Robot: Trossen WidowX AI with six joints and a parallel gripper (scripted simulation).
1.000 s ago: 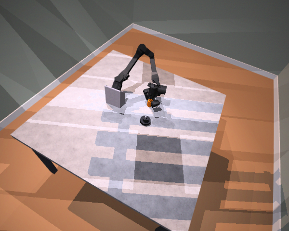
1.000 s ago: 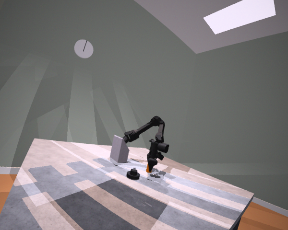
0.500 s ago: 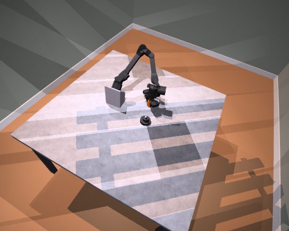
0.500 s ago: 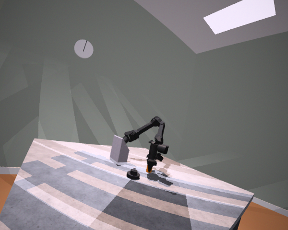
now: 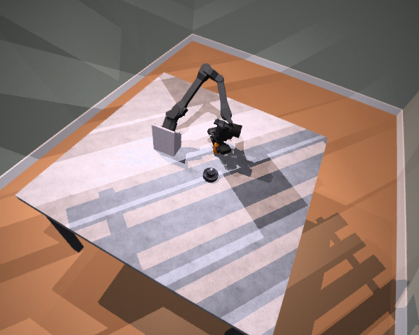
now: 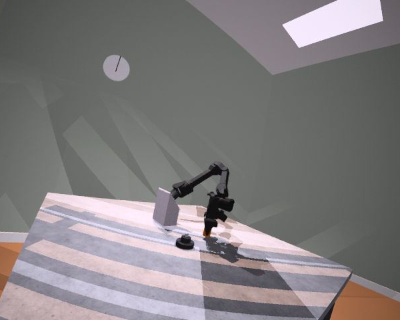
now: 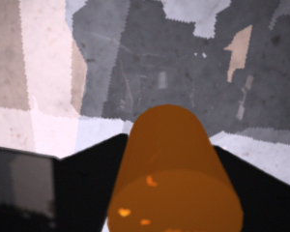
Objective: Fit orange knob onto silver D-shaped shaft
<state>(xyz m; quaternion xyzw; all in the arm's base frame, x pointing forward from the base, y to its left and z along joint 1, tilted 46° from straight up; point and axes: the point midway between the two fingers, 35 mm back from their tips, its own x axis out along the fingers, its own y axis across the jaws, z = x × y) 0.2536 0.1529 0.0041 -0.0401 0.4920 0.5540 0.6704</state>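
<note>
The orange knob lies 4 cm above my gripper tip. Also, from my gripper tip: round pedestal: 4 cm ahead, 17 cm to the right.
</note>
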